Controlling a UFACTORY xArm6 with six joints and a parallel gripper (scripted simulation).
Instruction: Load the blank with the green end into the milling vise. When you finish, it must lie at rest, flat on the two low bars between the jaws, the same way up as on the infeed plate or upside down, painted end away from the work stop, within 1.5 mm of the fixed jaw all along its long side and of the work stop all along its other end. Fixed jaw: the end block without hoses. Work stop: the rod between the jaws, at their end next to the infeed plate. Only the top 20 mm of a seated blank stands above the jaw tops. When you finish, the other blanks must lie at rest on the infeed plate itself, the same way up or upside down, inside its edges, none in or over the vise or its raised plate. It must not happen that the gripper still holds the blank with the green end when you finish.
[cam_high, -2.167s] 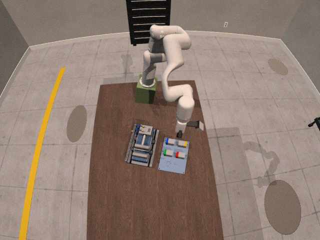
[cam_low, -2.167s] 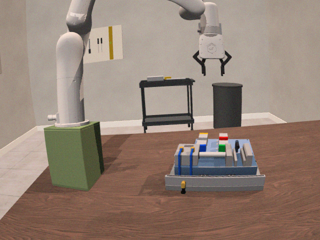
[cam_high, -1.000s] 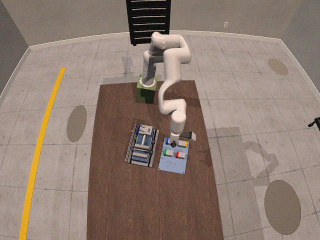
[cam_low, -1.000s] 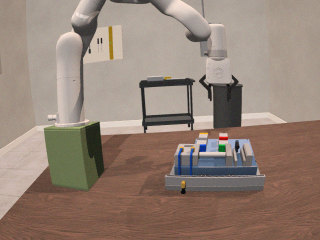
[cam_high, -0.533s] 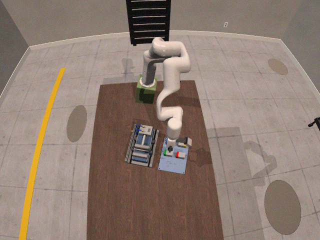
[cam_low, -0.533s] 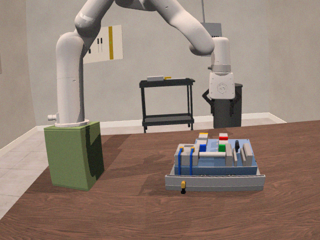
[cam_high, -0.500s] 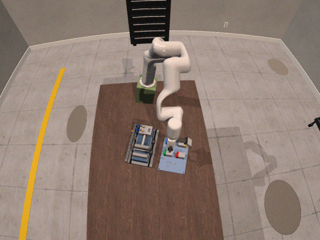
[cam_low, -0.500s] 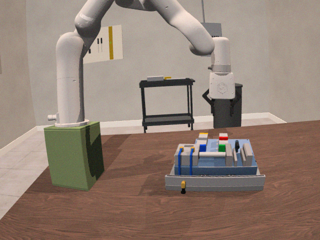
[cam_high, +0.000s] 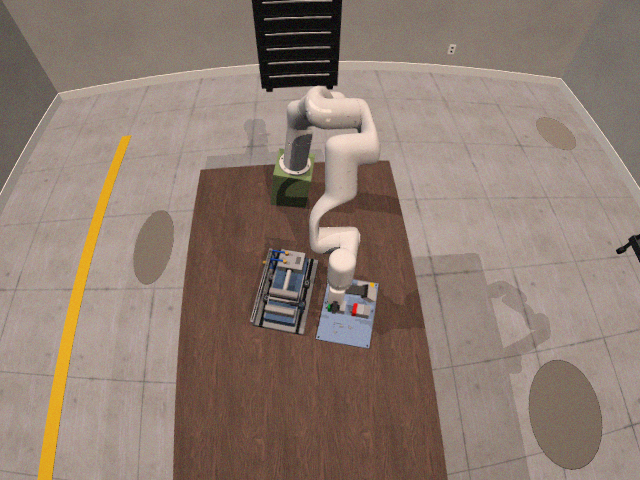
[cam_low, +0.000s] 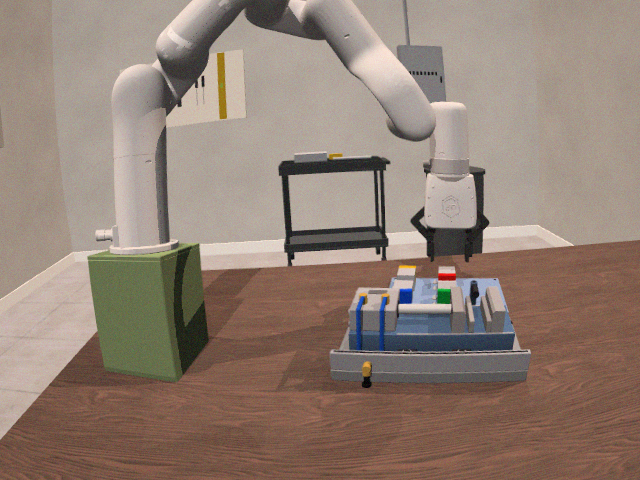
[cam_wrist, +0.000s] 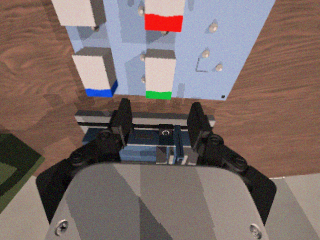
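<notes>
The green-ended blank lies 9 cm below my hand and 1 cm to the left of it. From my hand the other things lie so: red-ended blank: 9 cm below, 8 cm to the left, 4 cm ahead; blue-ended blank: 9 cm below, 8 cm behind, 4 cm to the left; dark work stop rod: 14 cm to the right, 3 cm below, 2 cm behind.
</notes>
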